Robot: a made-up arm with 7 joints. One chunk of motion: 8 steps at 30 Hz.
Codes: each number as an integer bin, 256 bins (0 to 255) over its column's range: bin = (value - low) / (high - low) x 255, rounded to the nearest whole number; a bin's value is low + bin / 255 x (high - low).
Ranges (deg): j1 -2..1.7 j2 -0.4..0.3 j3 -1.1..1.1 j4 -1.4..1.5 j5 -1.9..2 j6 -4.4..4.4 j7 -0.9..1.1
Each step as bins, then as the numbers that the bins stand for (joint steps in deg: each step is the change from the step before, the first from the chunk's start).
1 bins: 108 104 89 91 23 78 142
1 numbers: -0.433 -0.115 -0.332 -0.365 -1.548 -1.708 0.214
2 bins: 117 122 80 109 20 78 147
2 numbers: -0.302 -0.065 -0.410 -0.160 -1.594 -1.708 0.253
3 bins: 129 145 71 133 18 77 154
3 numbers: -0.128 -0.002 -0.487 0.113 -1.625 -1.743 0.308
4 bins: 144 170 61 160 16 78 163
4 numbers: 0.089 0.067 -0.574 0.420 -1.655 -1.708 0.378
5 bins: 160 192 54 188 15 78 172
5 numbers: 0.322 0.127 -0.634 0.738 -1.671 -1.708 0.449
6 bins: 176 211 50 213 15 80 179
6 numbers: 0.554 0.179 -0.669 1.022 -1.671 -1.639 0.504
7 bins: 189 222 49 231 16 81 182
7 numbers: 0.742 0.209 -0.677 1.227 -1.655 -1.605 0.527
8 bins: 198 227 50 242 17 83 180
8 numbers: 0.873 0.223 -0.669 1.352 -1.640 -1.536 0.512
